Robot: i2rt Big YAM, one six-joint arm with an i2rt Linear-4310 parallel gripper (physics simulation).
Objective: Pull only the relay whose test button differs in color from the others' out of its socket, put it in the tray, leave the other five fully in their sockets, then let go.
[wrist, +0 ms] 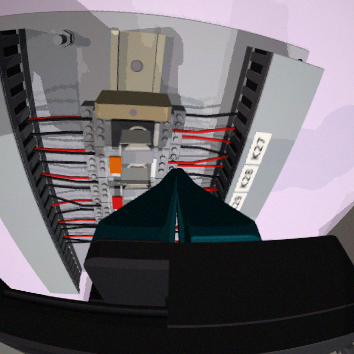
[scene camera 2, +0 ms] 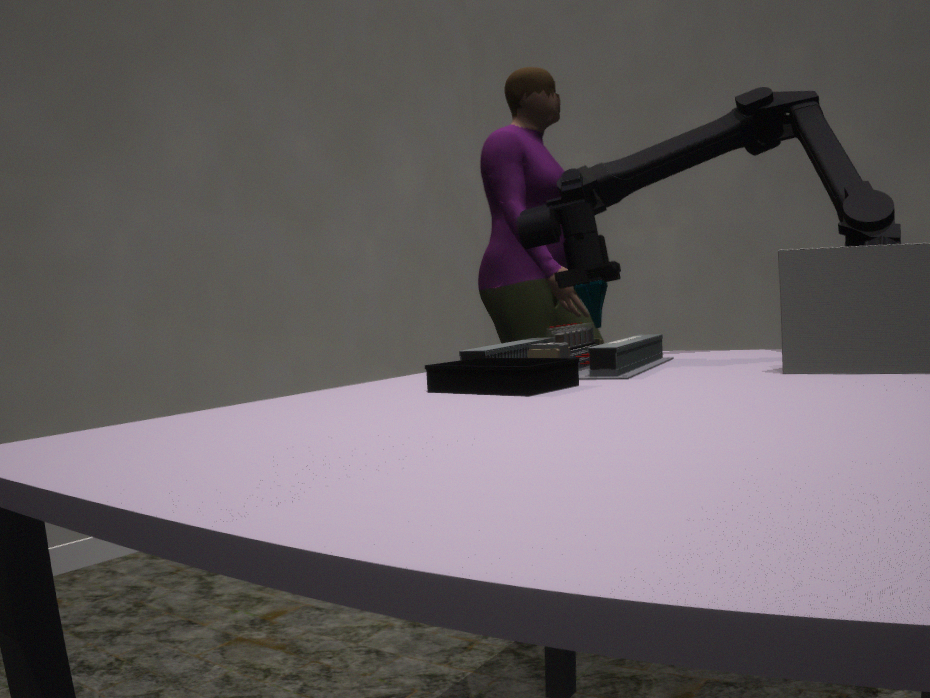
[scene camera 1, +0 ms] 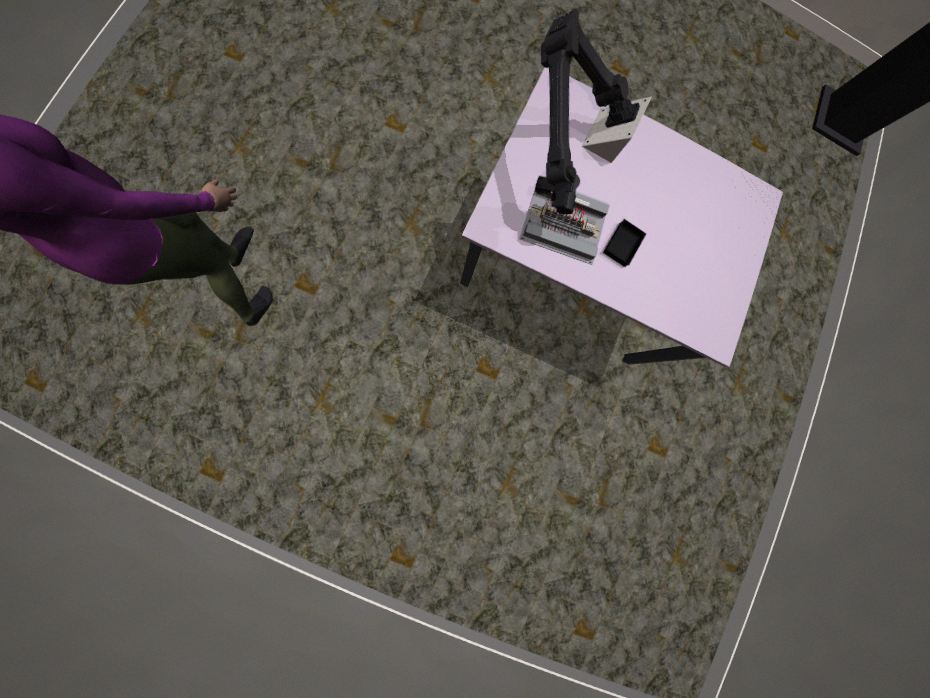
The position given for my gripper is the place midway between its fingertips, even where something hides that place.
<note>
In view: my gripper (scene camera 2: 598,328), a relay (wrist: 130,147), a relay (wrist: 119,191), a grey relay panel (wrist: 201,64) and a tan end block (wrist: 109,103).
My gripper is seen too in the wrist view (wrist: 176,176).
</note>
